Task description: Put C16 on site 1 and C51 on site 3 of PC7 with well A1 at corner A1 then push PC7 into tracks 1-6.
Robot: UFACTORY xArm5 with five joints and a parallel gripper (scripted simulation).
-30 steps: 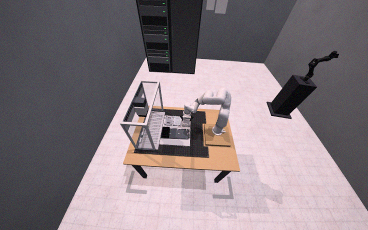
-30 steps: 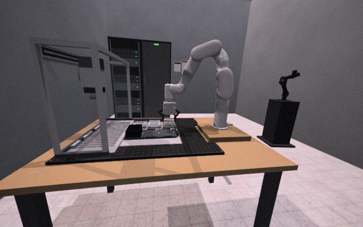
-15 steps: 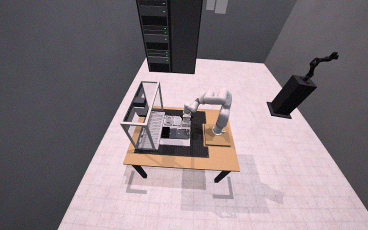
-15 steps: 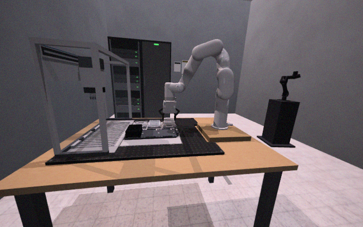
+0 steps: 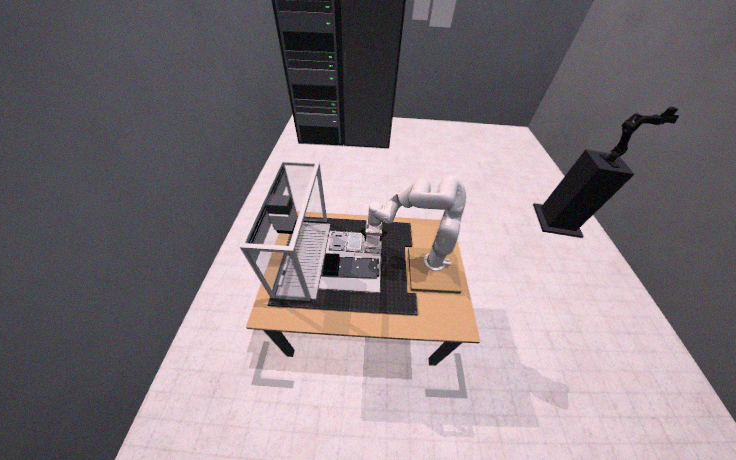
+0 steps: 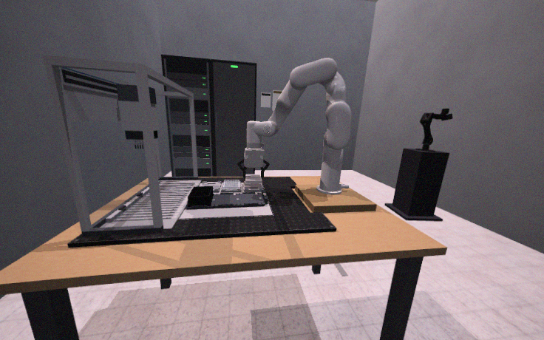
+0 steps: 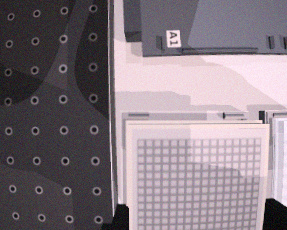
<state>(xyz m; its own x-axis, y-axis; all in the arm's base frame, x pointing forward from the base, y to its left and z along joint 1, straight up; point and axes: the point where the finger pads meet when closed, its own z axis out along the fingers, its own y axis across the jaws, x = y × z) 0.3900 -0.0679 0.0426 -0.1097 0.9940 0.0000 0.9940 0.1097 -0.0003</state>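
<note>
My gripper is now 10 cm short of the grey plate carrier PC7, 20 cm to the right of it and 5 cm above it. The rest, counted from my hand: post: 27 cm ahead, 44 cm to the left, 19 cm above; 96-well plate C15: 11 cm ahead, 1 cm to the left, 4 cm below.
</note>
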